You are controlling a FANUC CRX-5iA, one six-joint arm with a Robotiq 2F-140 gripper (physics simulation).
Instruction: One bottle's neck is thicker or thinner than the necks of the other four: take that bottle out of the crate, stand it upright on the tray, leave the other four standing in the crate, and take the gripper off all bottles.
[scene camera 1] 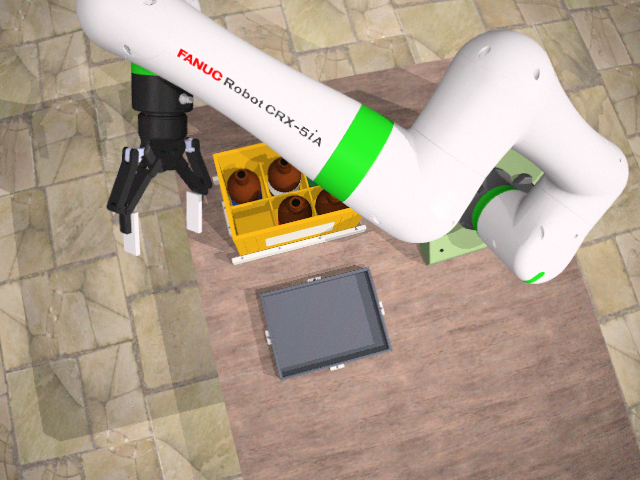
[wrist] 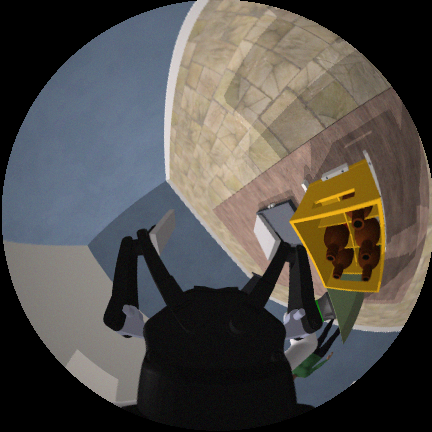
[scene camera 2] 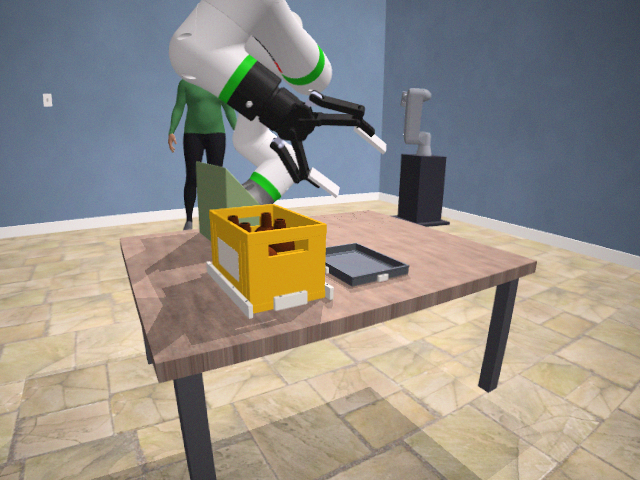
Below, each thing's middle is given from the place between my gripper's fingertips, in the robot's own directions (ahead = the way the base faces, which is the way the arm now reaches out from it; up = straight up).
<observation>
Now: hand 280 mm past the dark grey tray [scene camera 1: 324, 323], 150 mm to the right of it and 290 mm above it.
</observation>
